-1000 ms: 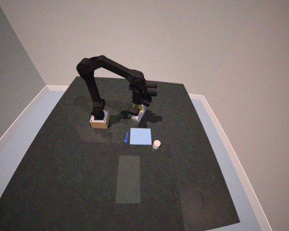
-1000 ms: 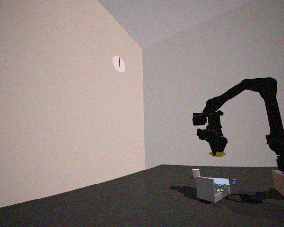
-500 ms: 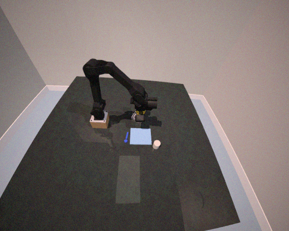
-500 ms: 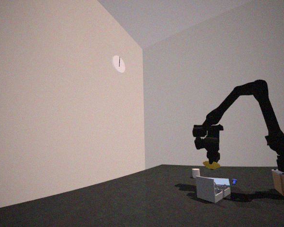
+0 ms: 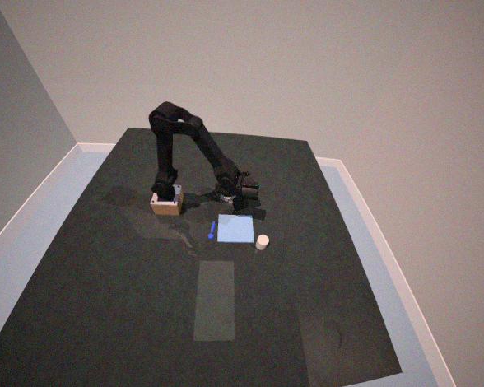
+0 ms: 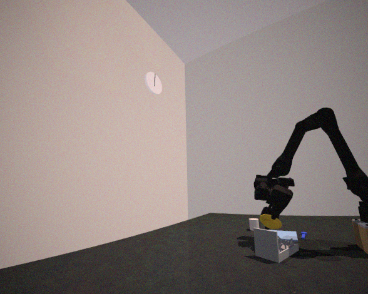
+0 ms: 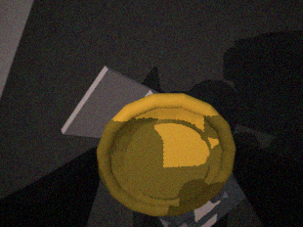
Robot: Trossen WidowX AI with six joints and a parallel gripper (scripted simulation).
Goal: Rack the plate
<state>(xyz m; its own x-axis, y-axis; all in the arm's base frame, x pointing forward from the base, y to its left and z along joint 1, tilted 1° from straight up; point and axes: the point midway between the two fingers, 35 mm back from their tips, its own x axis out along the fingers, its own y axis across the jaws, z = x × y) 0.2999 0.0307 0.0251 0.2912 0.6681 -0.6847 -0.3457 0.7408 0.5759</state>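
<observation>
My gripper tip is 2 cm past the grey dish rack, 3 cm to the right of it and 5 cm above it. Round my gripper tip: yellow plate (1 cm to the right, 1 cm above); blue spoon (12 cm behind, 19 cm to the right, 7 cm below); light blue mat (2 cm behind, 17 cm to the right, 8 cm below).
</observation>
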